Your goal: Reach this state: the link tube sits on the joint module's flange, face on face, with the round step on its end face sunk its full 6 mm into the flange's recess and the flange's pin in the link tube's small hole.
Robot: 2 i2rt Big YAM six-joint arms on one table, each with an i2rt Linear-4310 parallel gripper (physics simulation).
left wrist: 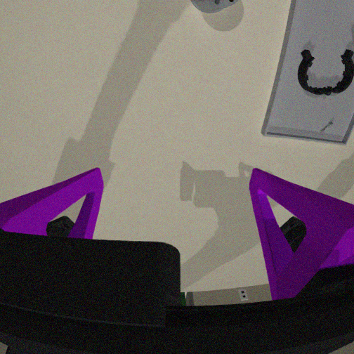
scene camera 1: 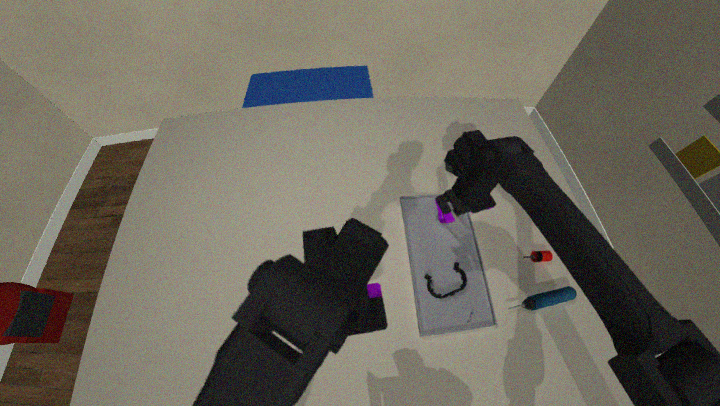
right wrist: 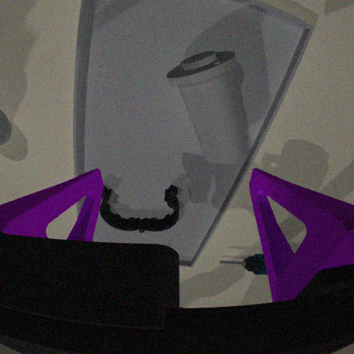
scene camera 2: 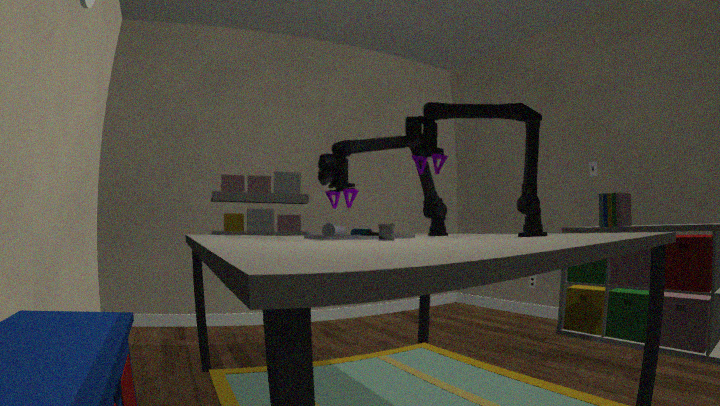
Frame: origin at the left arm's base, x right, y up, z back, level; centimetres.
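Where they show: left gripper, fingertip midpoint: (scene camera 2: 428, 174); right gripper, fingertip midpoint: (scene camera 1: 455, 215) (scene camera 2: 341, 208); left arm's base, origin of the base link: (scene camera 2: 533, 236); right arm's base, origin of the base link: (scene camera 2: 437, 235).
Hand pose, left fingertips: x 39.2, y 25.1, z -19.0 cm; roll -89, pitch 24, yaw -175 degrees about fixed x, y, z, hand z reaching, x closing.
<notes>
Each offset is from my left fingertips to the top centre of the thing. "*": to the spot under its first point.
The link tube (right wrist: 211, 109) is a grey cylinder with a dark round end face. It lies on its side on the grey tray (right wrist: 168, 123), below my right gripper (right wrist: 175, 172), which is open, empty and well above it. The tube also shows in scene camera 2 (scene camera 2: 332, 229). The joint module @(dx +12.5, dy -18.7, dz -11.4 cm) (scene camera 2: 386, 231) is a short grey cylinder standing on the table, just off the tray. Its rim shows at the top edge of the left wrist view (left wrist: 215, 3). My left gripper (left wrist: 178, 170) is open and empty, high over bare table. In scene camera 1 my left arm hides the module.
A black curved clip (scene camera 1: 445, 283) lies on the tray @(dx +33.4, dy -23.5, dz +1.2 cm) (scene camera 1: 445, 262). A small red tool @(dx +58.4, dy -21.6, dz +18.4 cm) (scene camera 1: 540, 255) and a blue screwdriver @(* dx +50.2, dy -21.0, dz +28.6 cm) (scene camera 1: 548, 297) lie on the table to the right of the tray. Shelves stand beyond the table's edges.
</notes>
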